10 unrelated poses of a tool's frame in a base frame.
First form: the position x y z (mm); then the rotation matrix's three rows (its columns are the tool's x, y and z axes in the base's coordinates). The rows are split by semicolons.
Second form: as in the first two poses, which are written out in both.
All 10 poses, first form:
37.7 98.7 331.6; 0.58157 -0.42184 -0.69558; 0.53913 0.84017 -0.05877; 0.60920 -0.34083 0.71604
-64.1 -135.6 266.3; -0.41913 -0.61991 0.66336; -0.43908 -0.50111 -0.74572; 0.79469 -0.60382 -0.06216
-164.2 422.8 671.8; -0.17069 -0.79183 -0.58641; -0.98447 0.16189 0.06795; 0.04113 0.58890 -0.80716
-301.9 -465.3 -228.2; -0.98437 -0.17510 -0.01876; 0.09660 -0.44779 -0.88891; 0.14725 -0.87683 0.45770
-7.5 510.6 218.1; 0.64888 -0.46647 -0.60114; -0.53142 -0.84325 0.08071; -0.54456 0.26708 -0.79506
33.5 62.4 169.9; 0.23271 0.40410 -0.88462; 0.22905 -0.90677 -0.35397; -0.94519 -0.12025 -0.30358
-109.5 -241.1 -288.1; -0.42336 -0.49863 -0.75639; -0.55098 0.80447 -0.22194; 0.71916 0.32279 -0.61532
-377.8 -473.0 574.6; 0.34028 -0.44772 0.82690; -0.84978 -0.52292 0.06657; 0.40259 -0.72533 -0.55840
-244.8 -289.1 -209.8; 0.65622 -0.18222 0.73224; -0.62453 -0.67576 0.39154; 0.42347 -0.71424 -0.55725
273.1 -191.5 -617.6; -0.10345 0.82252 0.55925; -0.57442 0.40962 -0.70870; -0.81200 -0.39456 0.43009
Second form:
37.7 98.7 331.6 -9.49 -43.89 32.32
-64.1 -135.6 266.3 92.40 -85.53 117.76
-164.2 422.8 671.8 96.49 -116.24 -35.68
-301.9 -465.3 -228.2 6.48 -89.01 145.67
-7.5 510.6 218.1 158.04 -47.98 -55.08
33.5 62.4 169.9 134.35 34.82 -100.62
-109.5 -241.1 -288.1 44.34 -120.11 -4.26
-377.8 -473.0 574.6 -121.10 64.89 -61.48
-244.8 -289.1 -209.8 -127.66 35.65 -51.06
273.1 -191.5 -617.6 15.46 67.49 -68.76

